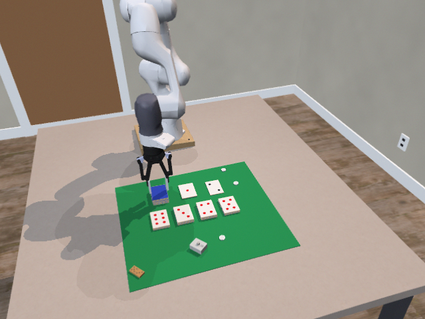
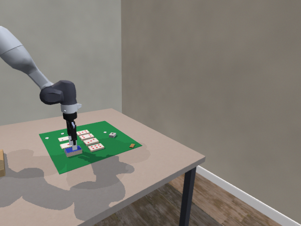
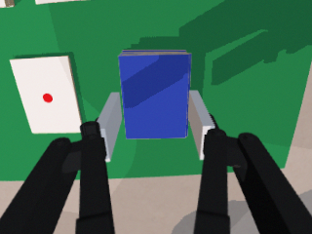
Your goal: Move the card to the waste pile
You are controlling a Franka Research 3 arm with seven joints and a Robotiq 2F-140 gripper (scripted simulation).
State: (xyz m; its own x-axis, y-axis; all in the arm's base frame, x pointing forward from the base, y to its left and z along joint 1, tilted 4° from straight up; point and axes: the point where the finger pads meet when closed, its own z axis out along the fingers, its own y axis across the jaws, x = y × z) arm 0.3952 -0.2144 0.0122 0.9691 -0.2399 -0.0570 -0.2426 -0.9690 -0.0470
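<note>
My hand is 40 mm above the blue-backed card. From my hand the other things lie so: green mat: 170 mm ahead, 90 mm to the left, 80 mm below; grey block: 320 mm ahead, 10 mm to the left, 50 mm below.
</note>
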